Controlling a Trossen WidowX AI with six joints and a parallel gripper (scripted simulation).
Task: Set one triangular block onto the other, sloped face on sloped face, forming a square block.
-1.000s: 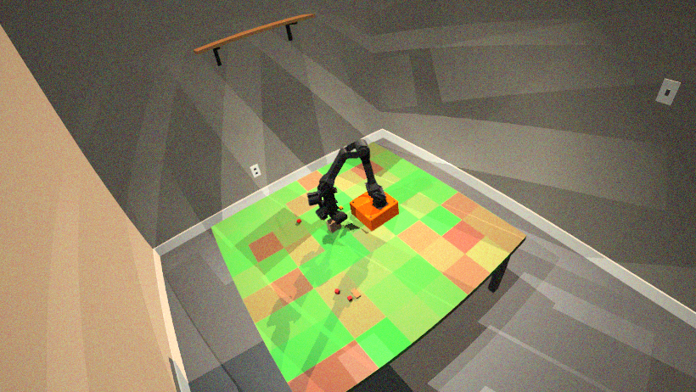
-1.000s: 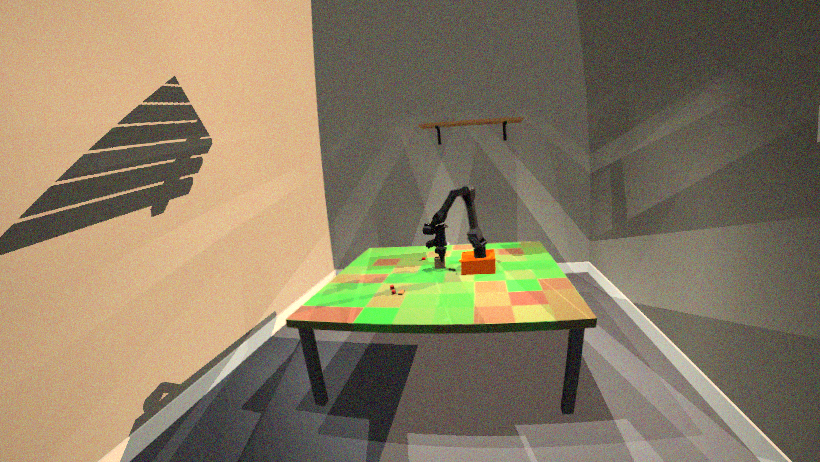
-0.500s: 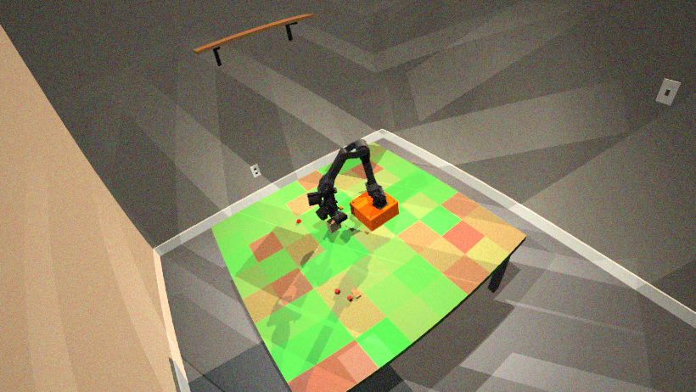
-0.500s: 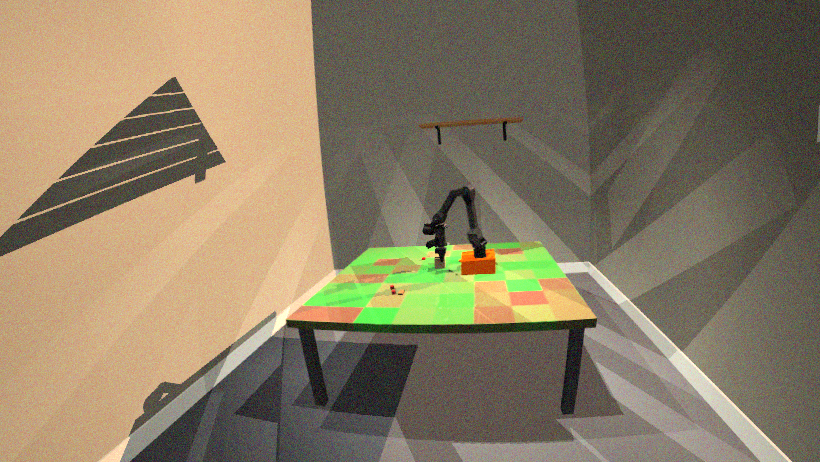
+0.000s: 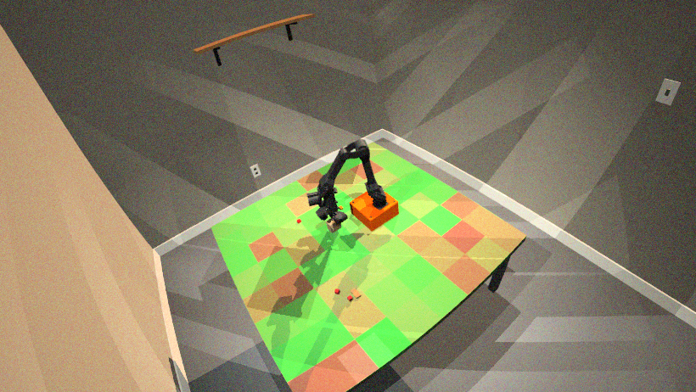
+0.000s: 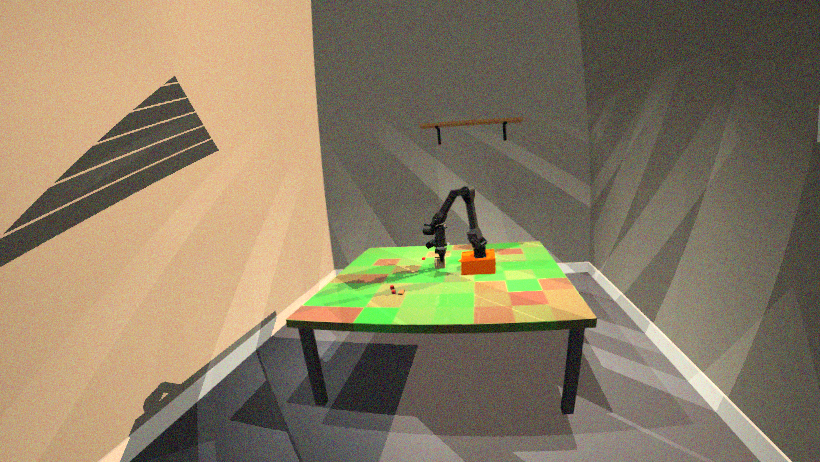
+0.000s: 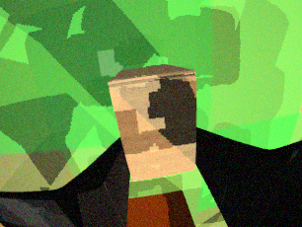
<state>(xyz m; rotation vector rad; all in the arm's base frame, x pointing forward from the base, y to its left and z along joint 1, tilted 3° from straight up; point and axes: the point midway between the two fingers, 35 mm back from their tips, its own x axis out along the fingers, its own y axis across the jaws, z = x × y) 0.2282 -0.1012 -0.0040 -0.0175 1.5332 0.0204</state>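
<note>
My gripper tip is now 1 cm below the tan triangular block. Also, from my gripper tip: small tan block: 17 cm ahead, 41 cm to the left, 3 cm below; small yellow piece: 10 cm behind, 11 cm to the right, 3 cm below.
</note>
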